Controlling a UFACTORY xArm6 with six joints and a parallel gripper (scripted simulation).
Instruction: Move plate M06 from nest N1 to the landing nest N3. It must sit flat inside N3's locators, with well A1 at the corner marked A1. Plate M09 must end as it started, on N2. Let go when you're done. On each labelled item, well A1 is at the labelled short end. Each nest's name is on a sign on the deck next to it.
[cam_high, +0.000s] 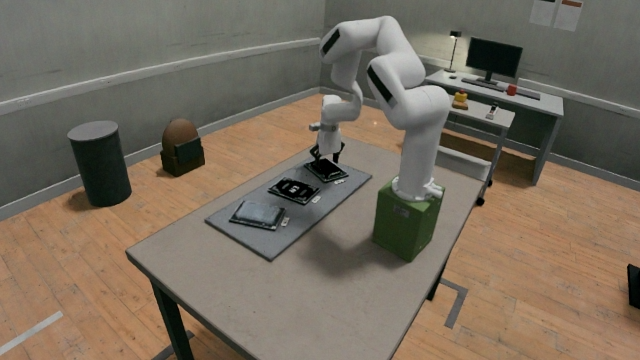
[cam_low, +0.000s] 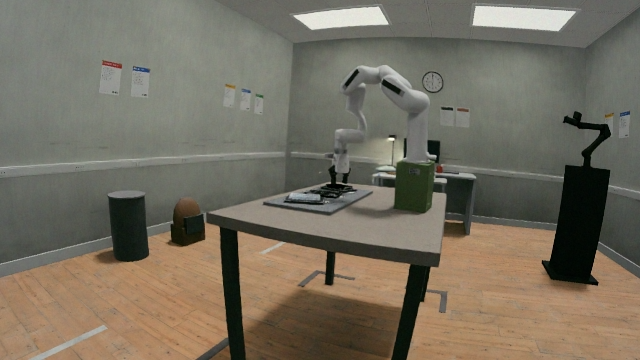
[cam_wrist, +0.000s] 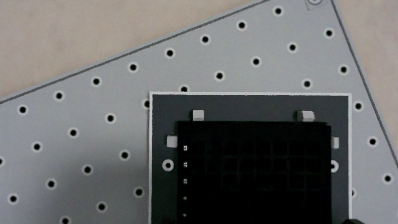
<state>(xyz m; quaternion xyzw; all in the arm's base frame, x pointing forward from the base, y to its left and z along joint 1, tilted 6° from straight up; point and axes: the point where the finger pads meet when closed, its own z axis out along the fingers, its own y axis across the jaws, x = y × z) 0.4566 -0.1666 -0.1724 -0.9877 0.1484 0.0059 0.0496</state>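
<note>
Now: hand 20 mm above the dark plate.
</note>
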